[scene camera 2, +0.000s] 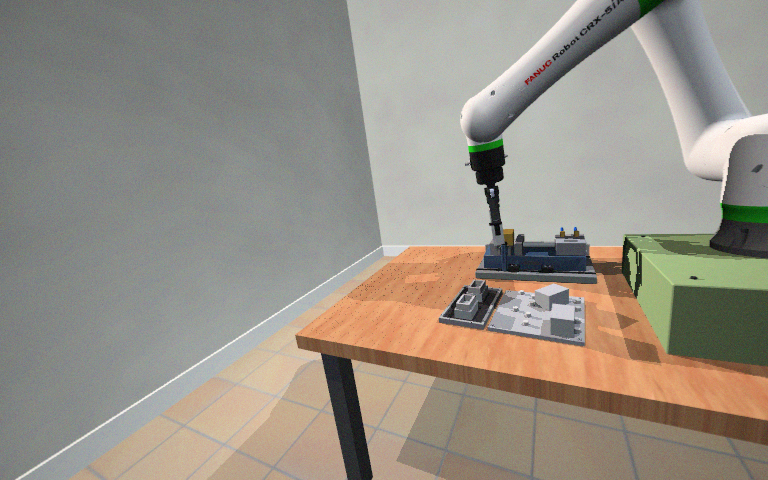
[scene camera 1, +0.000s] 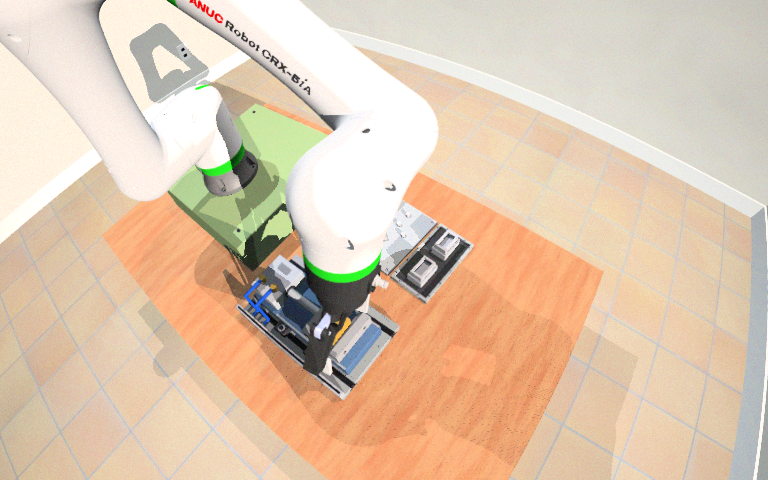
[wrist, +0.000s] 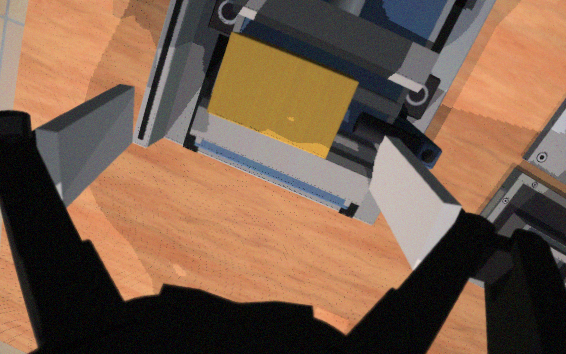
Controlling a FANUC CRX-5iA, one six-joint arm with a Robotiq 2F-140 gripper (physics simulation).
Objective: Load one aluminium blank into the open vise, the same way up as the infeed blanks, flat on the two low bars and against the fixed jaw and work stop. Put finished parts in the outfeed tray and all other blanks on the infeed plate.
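Places are measured from the arm's base along level axes (x ahead, y left, z up), in metres.
Pixels of known places: gripper, fingertip midpoint: [scene camera 2: 497, 236] [scene camera 1: 342, 338] [wrist: 256, 137]; arm's base, origin of the base link: [scene camera 2: 764, 248] [scene camera 1: 231, 173].
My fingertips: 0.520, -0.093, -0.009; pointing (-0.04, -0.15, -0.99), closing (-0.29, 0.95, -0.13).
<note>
Ahead of a thing's pixels: the offset from my fingertips to its top centre, as dx, dy, dz. "pt": to the spot under its first point.
A yellow block @(-0.027, +0.001, +0.016) [scene camera 1: 343, 331] [scene camera 2: 509, 236] [wrist: 287, 95] sits between the jaws of the vise @(-0.097, +0.000, -0.001) [scene camera 1: 362, 352] [scene camera 2: 532, 261]. It lies beside the light grey fixed jaw [wrist: 345, 182], with a gap to the dark moving jaw [wrist: 340, 42]. The black work stop @(-0.033, +0.059, -0.004) [wrist: 400, 136] is at its right in the wrist view. The low bars under it are hidden. My gripper [scene camera 2: 498, 243] [wrist: 256, 137] is open around the block, with clear space on both sides. Two grey blanks @(-0.172, +0.235, -0.056) [scene camera 2: 552, 296] @(-0.201, +0.334, -0.056) [scene camera 2: 562, 320] stand on the infeed plate @(-0.151, +0.279, -0.092) [scene camera 2: 509, 323]. Two hollow finished parts @(pt -0.017, +0.357, -0.073) [scene camera 2: 466, 310] @(pt -0.019, +0.265, -0.070) [scene camera 2: 479, 292] are in the outfeed tray @(pt -0.013, +0.379, -0.091) [scene camera 2: 461, 322].
The green robot base [scene camera 1: 271, 127] [scene camera 2: 719, 316] stands behind the vise. Blue hoses [scene camera 1: 254, 308] rise at the vise's rear end. A raised side rail @(pt +0.025, -0.069, -0.080) [wrist: 177, 95] runs along the vise near one finger. The tray and plate stand side by side next to the vise.
</note>
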